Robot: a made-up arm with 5 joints.
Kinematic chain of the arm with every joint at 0, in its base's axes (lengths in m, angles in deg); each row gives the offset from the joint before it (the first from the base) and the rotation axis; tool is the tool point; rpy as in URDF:
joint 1: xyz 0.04 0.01 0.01 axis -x
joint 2: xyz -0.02 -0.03 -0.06 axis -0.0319 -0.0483 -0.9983
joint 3: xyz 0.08 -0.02 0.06 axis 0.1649 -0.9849 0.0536
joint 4: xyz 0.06 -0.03 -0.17 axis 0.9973 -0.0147 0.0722
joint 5: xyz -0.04 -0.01 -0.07 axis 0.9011 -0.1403 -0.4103
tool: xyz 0.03 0.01 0.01 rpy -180 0 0
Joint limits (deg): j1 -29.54..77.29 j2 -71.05..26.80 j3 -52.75..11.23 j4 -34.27..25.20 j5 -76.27..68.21
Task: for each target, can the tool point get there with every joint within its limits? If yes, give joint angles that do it. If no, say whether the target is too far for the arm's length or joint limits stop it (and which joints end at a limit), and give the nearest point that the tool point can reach.
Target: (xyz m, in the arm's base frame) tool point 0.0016 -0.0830 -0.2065
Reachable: yes | joints -2.38 10.80 -34.41 14.74 38.00
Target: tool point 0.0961 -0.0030 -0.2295
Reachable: yes | joints 9.01 -62.68 -10.47 5.79 1.62
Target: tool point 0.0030 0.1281 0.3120
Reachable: no: joint limits stop it (at a limit: joint 1, joint 3, joint 4, joint 5) | nearest point 0.0038 -0.1691 0.1443 | short by 0.341 m
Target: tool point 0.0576 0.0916 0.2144
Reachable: no: joint limits stop it (at a limit: joint 1, joint 3, joint 4, joint 5) | nearest point 0.0438 -0.1700 0.1422 | short by 0.272 m
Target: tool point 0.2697 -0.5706 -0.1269
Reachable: no: too far | nearest point 0.1404 -0.2752 -0.0572 | short by 0.330 m
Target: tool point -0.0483 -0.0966 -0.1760
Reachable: yes | joints -1.72 15.48 -46.56 -6.54 32.04
